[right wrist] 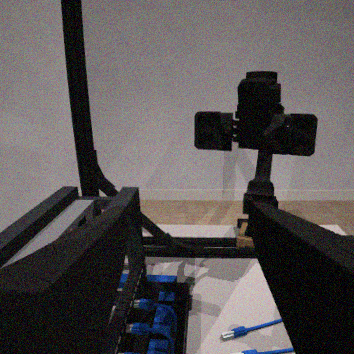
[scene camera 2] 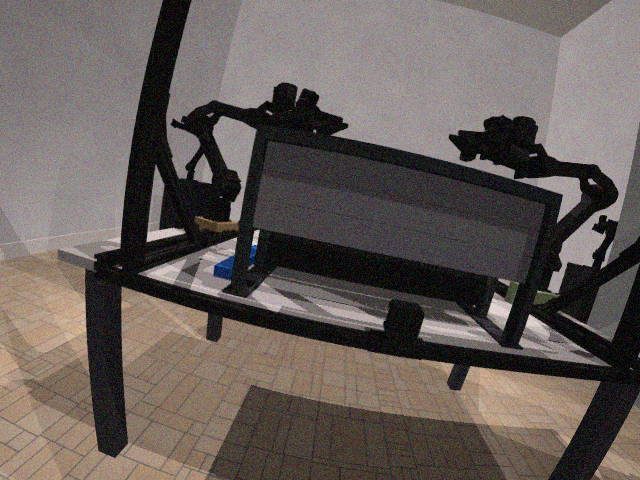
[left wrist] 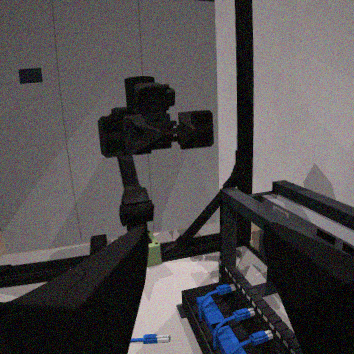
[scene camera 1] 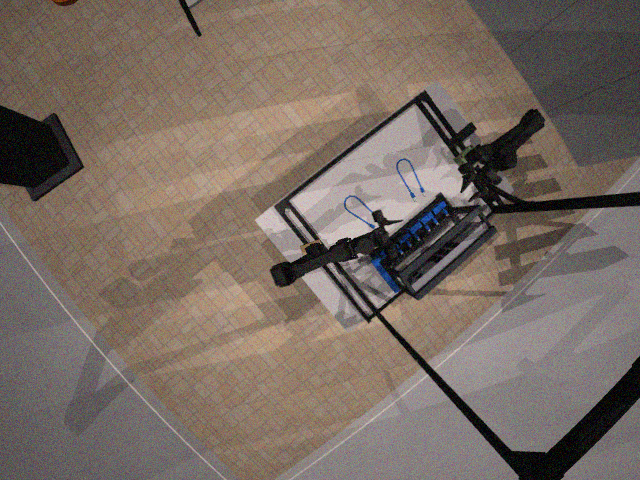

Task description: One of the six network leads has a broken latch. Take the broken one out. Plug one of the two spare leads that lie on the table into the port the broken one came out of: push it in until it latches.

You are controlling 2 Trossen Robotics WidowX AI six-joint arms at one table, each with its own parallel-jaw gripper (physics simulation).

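Frame: origin at the left arm's base, x left, y ahead, z down, level; metres.
Seen in the pictures: left gripper, between the fingertips: (right wrist: 244, 137) (scene camera 2: 345, 123) (left wrist: 205, 235) (scene camera 1: 405, 226); right gripper, between the fingertips: (right wrist: 188, 215) (scene camera 2: 453, 134) (left wrist: 176, 132) (scene camera 1: 464, 197); left arm's base, origin of its link: (scene camera 2: 217, 219) (scene camera 1: 313, 252); right arm's base, origin of its link: (scene camera 1: 471, 157).
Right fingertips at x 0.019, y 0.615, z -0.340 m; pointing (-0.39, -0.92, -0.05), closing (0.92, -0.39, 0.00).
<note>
Pixels of each thing's top centre, then the offset from my right fingertips to it. "spot": a spot on its surface instead.
- plug end, a spot on its surface: (left wrist: 157, 339) spot: dx +0.055, dy +0.023, dz +0.379 m
- black rack, centre of its top: (right wrist: 63, 264) (left wrist: 322, 240) (scene camera 2: 404, 165) (scene camera 1: 444, 243) dx -0.169, dy -0.082, dz +0.123 m
Two blue spare leads (scene camera 1: 347, 204) (scene camera 1: 407, 160) lie looped on the white table; a plug end (left wrist: 157, 339) of one shows in the left wrist view, and another end (right wrist: 240, 331) in the right wrist view. Several blue network leads (left wrist: 245, 314) (right wrist: 145, 303) sit in a row at the black rack (scene camera 1: 442, 197) (scene camera 2: 403, 156). Which latch is broken cannot be told. My left gripper (scene camera 1: 397, 236) (left wrist: 205, 235) (right wrist: 244, 137) is half open and empty, above the left end of the rack. My right gripper (scene camera 1: 473, 195) (right wrist: 188, 215) (left wrist: 176, 132) is half open and empty, above the rack's right end.
A blue block (scene camera 1: 385, 273) (scene camera 2: 224, 267) lies beside the rack's left end. A grey panel (scene camera 2: 398, 217) fills the rack's upper back in scene camera 2. Black frame bars edge the table, and a black upright post (left wrist: 244, 100) (right wrist: 77, 100) rises behind the rack.
</note>
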